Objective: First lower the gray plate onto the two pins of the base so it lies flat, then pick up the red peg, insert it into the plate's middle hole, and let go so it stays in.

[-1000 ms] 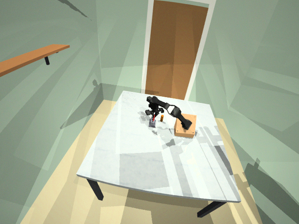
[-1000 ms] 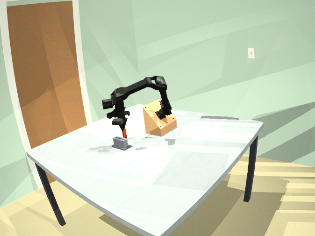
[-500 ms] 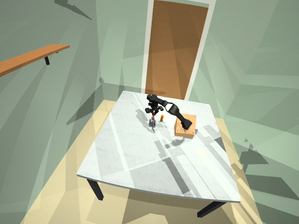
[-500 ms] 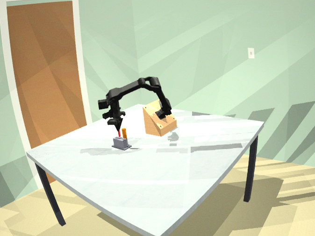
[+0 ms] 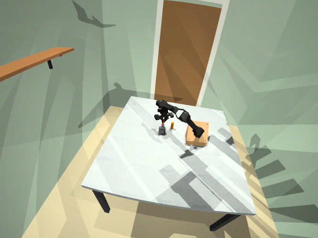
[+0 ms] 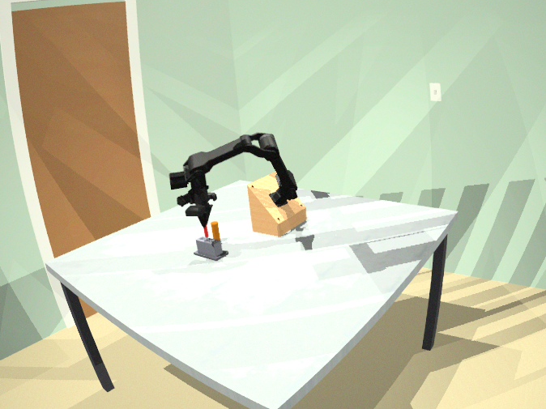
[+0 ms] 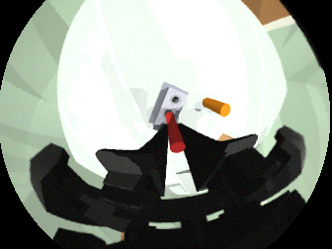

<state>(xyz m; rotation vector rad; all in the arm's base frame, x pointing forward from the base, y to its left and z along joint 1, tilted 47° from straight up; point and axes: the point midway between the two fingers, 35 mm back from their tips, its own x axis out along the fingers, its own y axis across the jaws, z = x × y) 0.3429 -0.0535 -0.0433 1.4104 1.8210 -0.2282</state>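
My gripper tip is 70 mm above the gray plate. The rest, counted from my gripper tip: orange peg: 100 mm behind, 70 mm below, 60 mm to the right; then red peg: right at my gripper tip; then base: 100 mm below.
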